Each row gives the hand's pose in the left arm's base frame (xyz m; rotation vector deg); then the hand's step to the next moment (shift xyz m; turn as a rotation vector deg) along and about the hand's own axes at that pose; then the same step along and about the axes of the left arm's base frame.
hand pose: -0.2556 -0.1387 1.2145 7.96 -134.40 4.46
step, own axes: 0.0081 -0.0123 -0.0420 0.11 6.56 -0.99
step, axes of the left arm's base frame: 0.0255 -0.0087 0.0354 -0.19 6.60 0.68
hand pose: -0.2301 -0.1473 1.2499 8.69 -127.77 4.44
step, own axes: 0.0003 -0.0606 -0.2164 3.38 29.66 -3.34
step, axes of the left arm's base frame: 0.1770 -0.0364 0.1336 -3.51 29.47 4.64
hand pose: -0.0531 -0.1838 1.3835 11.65 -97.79 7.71
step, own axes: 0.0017 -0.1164 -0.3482 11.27 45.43 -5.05
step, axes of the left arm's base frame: 0.3614 -0.0422 0.0492 -6.27 44.77 13.13
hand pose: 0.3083 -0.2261 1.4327 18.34 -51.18 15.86
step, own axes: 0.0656 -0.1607 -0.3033 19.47 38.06 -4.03
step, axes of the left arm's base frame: 0.3145 -0.0242 -0.1505 0.59 38.46 19.09
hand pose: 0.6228 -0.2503 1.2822 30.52 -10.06 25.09
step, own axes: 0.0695 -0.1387 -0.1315 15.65 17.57 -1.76
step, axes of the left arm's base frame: 0.1305 -0.0131 -0.1554 6.22 20.08 10.72
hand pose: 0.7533 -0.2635 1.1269 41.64 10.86 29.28
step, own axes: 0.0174 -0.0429 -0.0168 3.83 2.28 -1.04
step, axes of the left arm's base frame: 0.0256 -0.0084 -0.0412 2.08 3.99 0.81
